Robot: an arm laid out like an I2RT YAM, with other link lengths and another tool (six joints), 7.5 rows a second.
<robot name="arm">
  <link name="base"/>
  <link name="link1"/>
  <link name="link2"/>
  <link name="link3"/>
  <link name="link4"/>
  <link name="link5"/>
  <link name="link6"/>
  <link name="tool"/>
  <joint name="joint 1" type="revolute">
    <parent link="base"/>
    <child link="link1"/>
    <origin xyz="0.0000 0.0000 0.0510" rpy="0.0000 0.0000 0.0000"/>
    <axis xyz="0 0 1"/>
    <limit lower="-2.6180" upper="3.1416"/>
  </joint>
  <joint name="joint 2" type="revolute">
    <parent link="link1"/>
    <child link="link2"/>
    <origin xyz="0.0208 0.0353 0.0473" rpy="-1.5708 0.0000 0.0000"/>
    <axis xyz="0 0 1"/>
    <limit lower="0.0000" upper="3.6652"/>
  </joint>
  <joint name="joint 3" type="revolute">
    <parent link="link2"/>
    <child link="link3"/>
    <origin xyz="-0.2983 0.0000 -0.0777" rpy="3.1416 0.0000 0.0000"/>
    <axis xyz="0 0 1"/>
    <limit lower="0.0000" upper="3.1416"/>
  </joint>
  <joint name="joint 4" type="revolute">
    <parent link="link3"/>
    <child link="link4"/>
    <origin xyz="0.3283 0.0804 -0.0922" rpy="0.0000 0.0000 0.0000"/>
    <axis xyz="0 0 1"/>
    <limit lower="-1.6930" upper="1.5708"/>
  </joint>
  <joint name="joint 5" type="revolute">
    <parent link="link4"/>
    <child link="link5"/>
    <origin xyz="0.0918 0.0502 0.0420" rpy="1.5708 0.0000 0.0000"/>
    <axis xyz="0 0 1"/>
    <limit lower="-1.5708" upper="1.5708"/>
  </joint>
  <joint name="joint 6" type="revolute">
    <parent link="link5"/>
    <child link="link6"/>
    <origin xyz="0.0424 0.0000 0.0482" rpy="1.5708 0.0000 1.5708"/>
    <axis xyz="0 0 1"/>
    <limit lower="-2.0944" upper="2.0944"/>
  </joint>
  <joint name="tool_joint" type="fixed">
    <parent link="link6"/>
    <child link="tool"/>
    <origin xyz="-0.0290 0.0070 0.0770" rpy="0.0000 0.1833 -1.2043"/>
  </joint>
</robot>
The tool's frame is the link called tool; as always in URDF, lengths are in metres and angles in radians.
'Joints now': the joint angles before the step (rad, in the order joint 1, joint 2, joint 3, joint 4, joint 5, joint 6). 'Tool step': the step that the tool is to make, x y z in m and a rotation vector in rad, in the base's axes. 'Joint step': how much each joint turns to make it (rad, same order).
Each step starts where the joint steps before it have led.
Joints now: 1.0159 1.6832 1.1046 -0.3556 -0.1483 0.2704
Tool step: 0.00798 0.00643 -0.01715 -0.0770 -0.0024 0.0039
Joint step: 0.0008 0.0758 0.0633 -0.0552 0.0333 -0.0269
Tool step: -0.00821 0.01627 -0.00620 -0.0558 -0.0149 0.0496
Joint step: 0.0364 0.0620 0.0750 -0.0567 0.0284 -0.0330
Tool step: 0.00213 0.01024 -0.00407 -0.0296 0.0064 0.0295
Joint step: 0.0053 0.0534 0.0650 -0.0428 -0.0040 -0.0256
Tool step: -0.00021 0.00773 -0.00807 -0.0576 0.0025 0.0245
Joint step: 0.0112 0.0578 0.0687 -0.0644 0.0170 -0.0236
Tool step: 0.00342 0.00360 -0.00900 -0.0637 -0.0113 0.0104
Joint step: 0.0053 0.0514 0.0593 -0.0596 0.0349 -0.0209
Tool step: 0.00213 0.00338 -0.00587 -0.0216 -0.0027 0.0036
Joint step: 0.0020 0.0286 0.0270 -0.0163 0.0111 -0.0062
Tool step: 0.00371 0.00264 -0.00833 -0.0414 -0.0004 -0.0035
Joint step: 0.0007 0.0413 0.0426 -0.0376 0.0202 -0.0029
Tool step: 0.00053 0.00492 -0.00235 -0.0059 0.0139 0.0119
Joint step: 0.0007 0.0258 0.0313 -0.0175 -0.0126 -0.0075
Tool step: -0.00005 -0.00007 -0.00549 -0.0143 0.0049 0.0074
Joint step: 0.0001 0.0149 0.0079 -0.0081 0.0001 -0.0077
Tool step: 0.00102 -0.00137 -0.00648 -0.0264 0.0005 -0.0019
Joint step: -0.0002 0.0179 0.0118 -0.0174 0.0120 -0.0019
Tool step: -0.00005 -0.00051 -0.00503 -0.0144 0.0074 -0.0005
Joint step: -0.0003 0.0136 0.0074 -0.0099 0.0003 0.0001
